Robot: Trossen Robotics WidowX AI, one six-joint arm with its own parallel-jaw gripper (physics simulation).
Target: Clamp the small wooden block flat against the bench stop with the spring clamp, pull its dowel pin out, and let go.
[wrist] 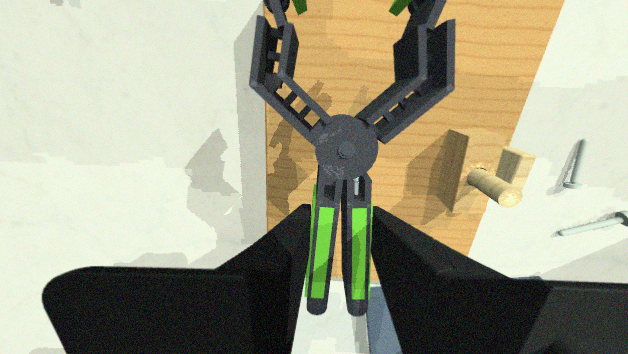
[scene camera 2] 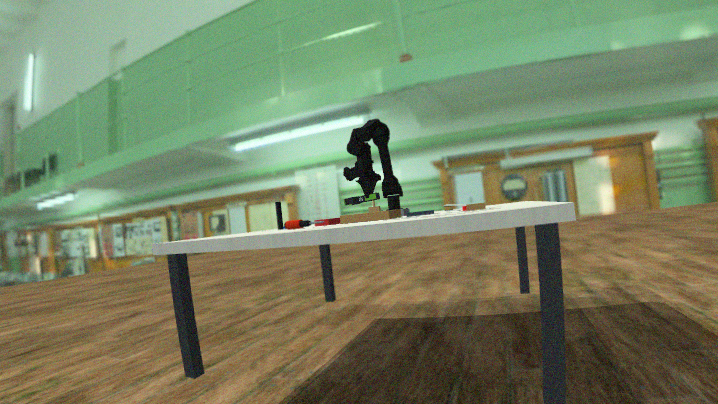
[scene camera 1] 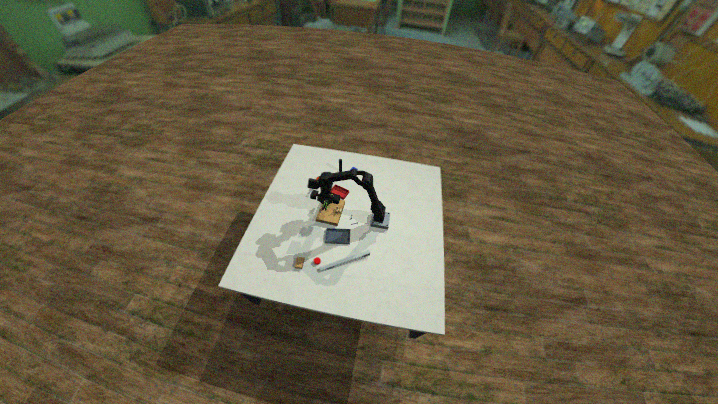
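Where they show: gripper, fingertip midpoint: [wrist: 338,214] [scene camera 2: 368,198] [scene camera 1: 325,204]; arm's base, link origin: [scene camera 2: 394,209] [scene camera 1: 379,218].
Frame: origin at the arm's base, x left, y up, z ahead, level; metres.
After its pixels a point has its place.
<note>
My gripper [scene camera 1: 328,197] @[x 0.040, y 0.052, z 0.363 m] [scene camera 2: 370,193] @[x 0.040, y 0.052, z 0.363 m] [wrist: 338,214] @[x 0.040, y 0.052, z 0.363 m] is shut on the green-lined handles of the dark spring clamp [scene camera 1: 325,205] @[x 0.046, y 0.053, z 0.363 m] [scene camera 2: 354,200] @[x -0.004, y 0.050, z 0.396 m] [wrist: 346,146] @[x 0.006, y 0.064, z 0.366 m]. The clamp is held level above the wooden board [scene camera 1: 328,217] @[x 0.098, y -0.001, z 0.326 m] [scene camera 2: 349,218] @[x -0.025, y -0.016, z 0.412 m] [wrist: 350,60] @[x -0.026, y -0.002, z 0.364 m], its jaws spread toward the top of the wrist view. The small wooden block [wrist: 454,170] @[x 0.025, y 0.013, z 0.296 m] is on the board, right of and below the clamp in the wrist view. Its dowel pin [scene camera 2: 373,203] @[x 0.026, y 0.033, z 0.292 m] [wrist: 495,187] @[x 0.023, y 0.040, z 0.292 m] stands up from it. The bench stop [wrist: 522,162] @[x 0.015, y 0.018, z 0.266 m] is right of the block; whether they touch is unclear.
A blue-grey tray [scene camera 1: 337,236] @[x 0.200, y -0.032, z 0.228 m] [wrist: 384,320] @[x 0.206, y -0.032, z 0.285 m] lies near the board. A red tray [scene camera 1: 339,191] @[x -0.164, y -0.031, z 0.338 m] [scene camera 2: 327,221] @[x -0.133, y -0.019, z 0.398 m] and a red-handled tool [scene camera 2: 295,224] @[x -0.182, y -0.017, z 0.545 m] lie on the other side. Two metal pins [wrist: 578,164] @[x 0.022, y -0.029, z 0.187 m] [wrist: 590,226] @[x 0.069, y -0.028, z 0.153 m] lie beside the board. A black post [scene camera 1: 340,165] @[x -0.363, y 0.037, z 0.396 m] [scene camera 2: 279,216] @[x -0.365, y 0.023, z 0.408 m] stands farther off.
</note>
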